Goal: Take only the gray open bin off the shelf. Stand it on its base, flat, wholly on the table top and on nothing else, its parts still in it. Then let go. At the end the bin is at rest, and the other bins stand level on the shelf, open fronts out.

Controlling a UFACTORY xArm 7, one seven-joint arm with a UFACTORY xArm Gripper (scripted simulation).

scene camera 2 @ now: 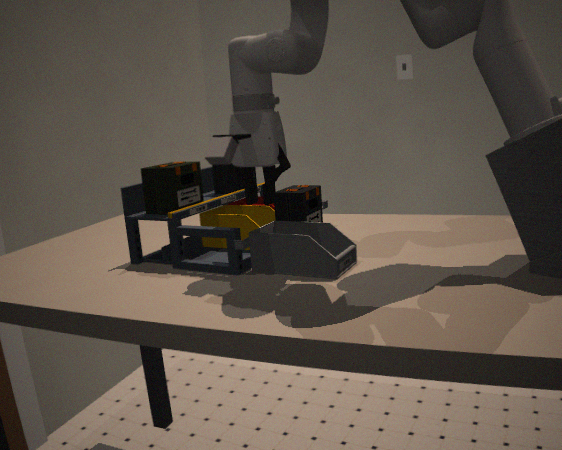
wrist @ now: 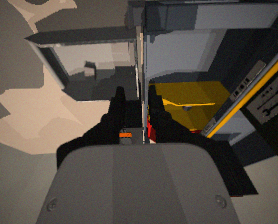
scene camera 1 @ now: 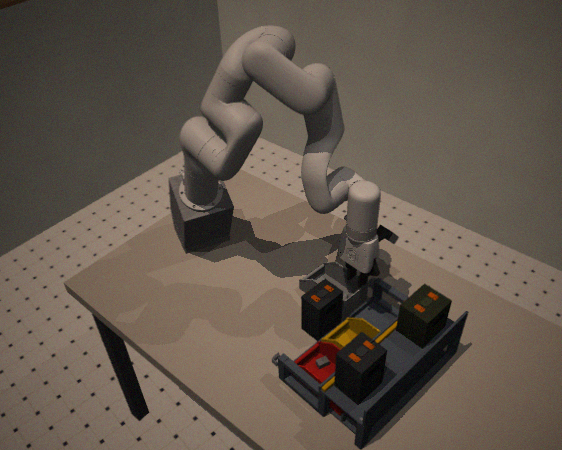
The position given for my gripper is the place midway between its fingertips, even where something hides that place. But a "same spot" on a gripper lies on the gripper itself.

my gripper: scene camera 2; wrist; scene camera 1 356, 280
dark box: scene camera 2; wrist 132, 133; scene camera 1
same spot on dark box: (scene camera 1: 321, 307) = (scene camera 2: 293, 185)
same spot on my gripper: (wrist: 168, 130) = (scene camera 2: 242, 172)
